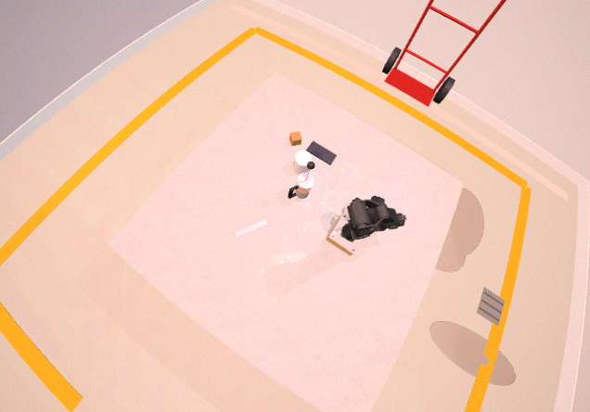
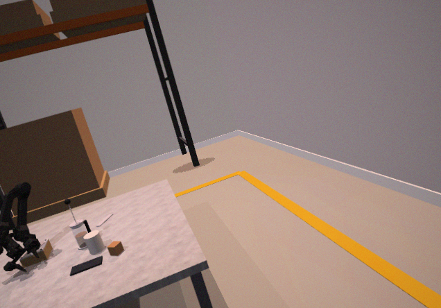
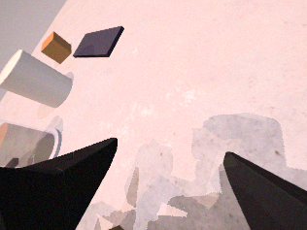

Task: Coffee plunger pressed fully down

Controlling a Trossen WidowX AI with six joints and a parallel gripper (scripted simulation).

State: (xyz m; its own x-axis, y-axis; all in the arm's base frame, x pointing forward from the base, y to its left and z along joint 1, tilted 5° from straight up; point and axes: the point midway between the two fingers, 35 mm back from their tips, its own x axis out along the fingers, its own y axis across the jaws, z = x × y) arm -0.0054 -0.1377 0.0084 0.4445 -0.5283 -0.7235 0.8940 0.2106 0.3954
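The glass coffee press lies 270 mm ahead of my gripper tip, 80 mm to the left of it and 100 mm above it.
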